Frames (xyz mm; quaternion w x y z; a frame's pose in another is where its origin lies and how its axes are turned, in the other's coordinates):
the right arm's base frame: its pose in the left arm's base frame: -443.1 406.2 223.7 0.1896 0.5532 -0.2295 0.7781
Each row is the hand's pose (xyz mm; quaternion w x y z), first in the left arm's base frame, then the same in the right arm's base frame.
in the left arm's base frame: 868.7 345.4 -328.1 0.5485 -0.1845 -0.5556 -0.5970
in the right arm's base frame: -940.2 -588.7 893.6 0.3351 0.9077 0.1662 0.1903
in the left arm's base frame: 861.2 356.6 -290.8 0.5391 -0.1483 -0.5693 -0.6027
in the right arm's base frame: -902.0 -599.3 891.9 0.3181 0.9076 0.2022 0.1848
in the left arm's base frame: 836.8 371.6 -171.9 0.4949 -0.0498 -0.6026 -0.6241
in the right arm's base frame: -781.0 -615.8 898.2 0.2810 0.8953 0.3072 0.1586
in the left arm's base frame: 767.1 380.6 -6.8 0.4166 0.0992 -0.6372 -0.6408
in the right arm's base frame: -602.1 -609.3 885.8 0.2185 0.8545 0.4569 0.1159
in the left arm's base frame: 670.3 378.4 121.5 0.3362 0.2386 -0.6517 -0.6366
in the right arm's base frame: -450.0 -573.2 848.4 0.1500 0.7939 0.5842 0.0765
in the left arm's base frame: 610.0 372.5 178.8 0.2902 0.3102 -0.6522 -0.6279
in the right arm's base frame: -376.8 -543.7 821.3 0.1123 0.7532 0.6457 0.0552
